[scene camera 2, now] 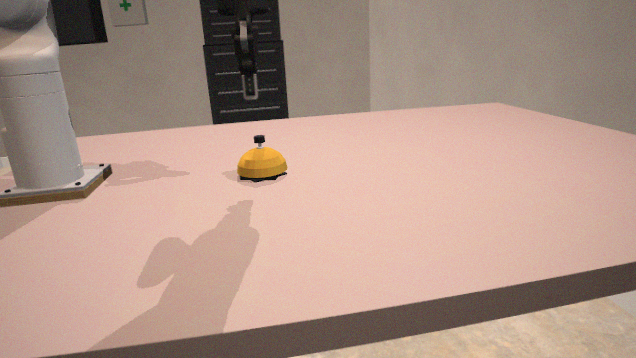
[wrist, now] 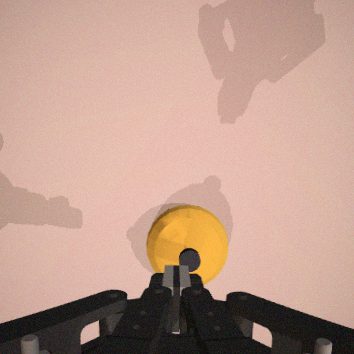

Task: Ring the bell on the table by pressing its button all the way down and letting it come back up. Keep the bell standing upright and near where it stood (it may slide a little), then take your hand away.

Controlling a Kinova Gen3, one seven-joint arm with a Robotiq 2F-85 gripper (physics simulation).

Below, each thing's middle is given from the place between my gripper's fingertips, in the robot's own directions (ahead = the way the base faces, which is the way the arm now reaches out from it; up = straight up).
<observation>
Now: the yellow dome bell (scene camera 2: 262, 163) 10 cm below my hand, 1 cm to the left of it and 1 cm ahead of it.
</observation>
